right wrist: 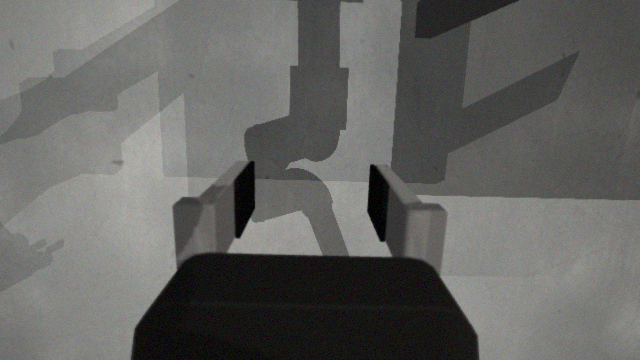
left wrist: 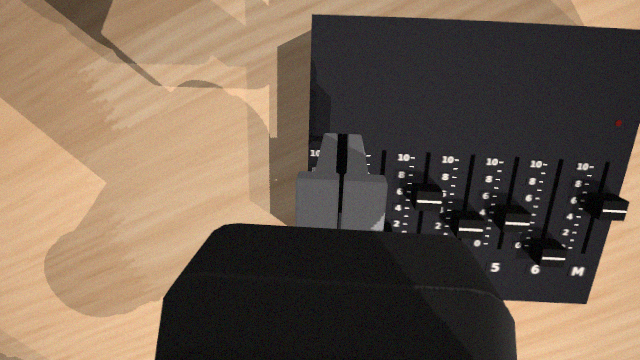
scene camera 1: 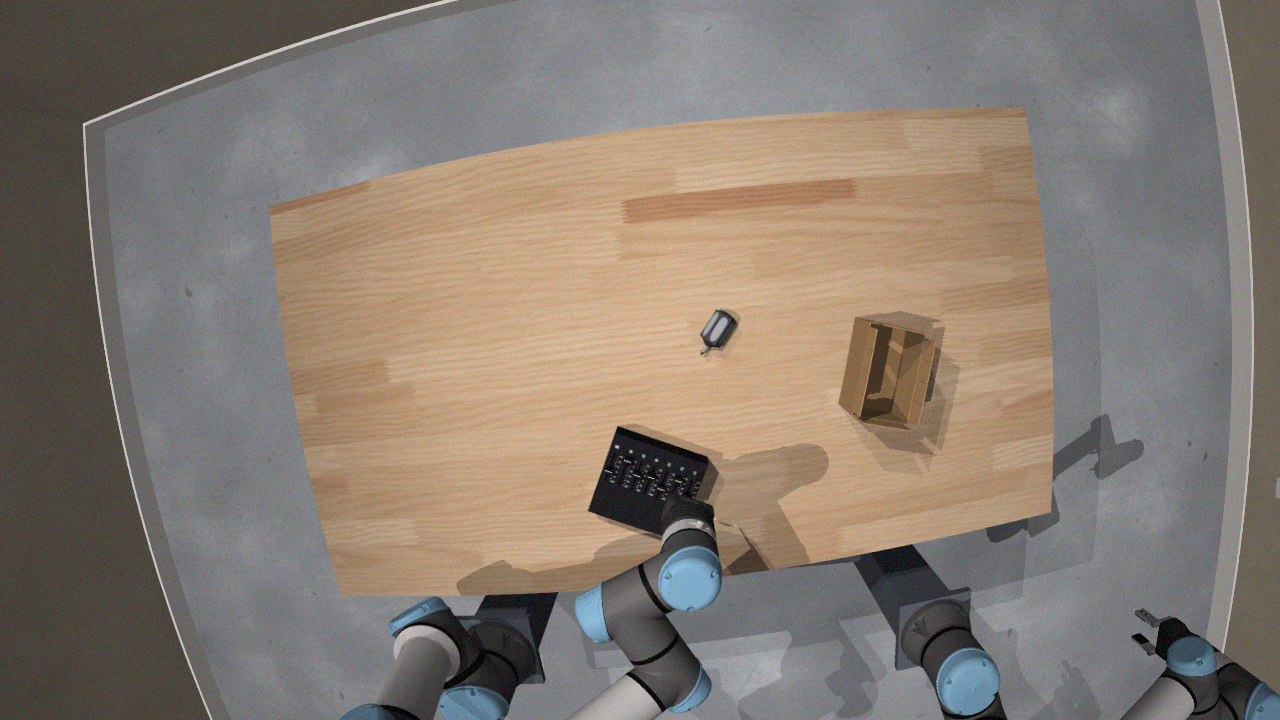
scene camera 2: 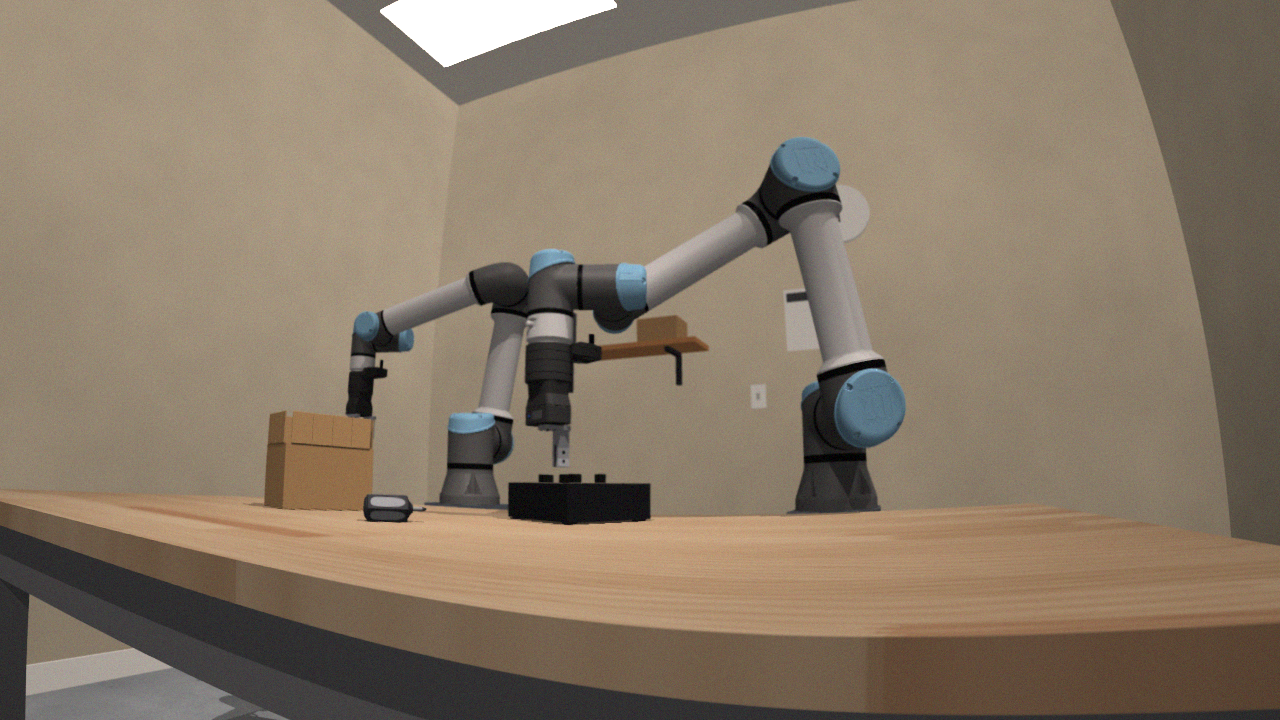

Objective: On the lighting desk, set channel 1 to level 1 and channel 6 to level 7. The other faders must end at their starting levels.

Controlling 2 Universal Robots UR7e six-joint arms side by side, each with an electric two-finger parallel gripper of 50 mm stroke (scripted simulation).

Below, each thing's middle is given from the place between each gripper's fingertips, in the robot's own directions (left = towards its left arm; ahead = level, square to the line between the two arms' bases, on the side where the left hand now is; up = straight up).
Scene:
I see the channel 4 fader (left wrist: 464, 224) 60 mm ahead of my left hand (scene camera 2: 560, 467), 50 mm to the left of it and 30 mm below it. The rest, counted from my left hand: channel 6 fader (left wrist: 544, 252) (90 mm ahead, 80 mm to the left, 30 mm below); then master fader (left wrist: 604, 206) (120 mm to the left, 70 mm ahead, 30 mm below).
I see the channel 4 fader 36 cm ahead of my right hand (scene camera 1: 1137, 623), 97 cm to the left of it and 12 cm below it. The rest, counted from my right hand: channel 6 fader 39 cm ahead, 100 cm to the left, 12 cm below; master fader 37 cm ahead, 103 cm to the left, 12 cm below.

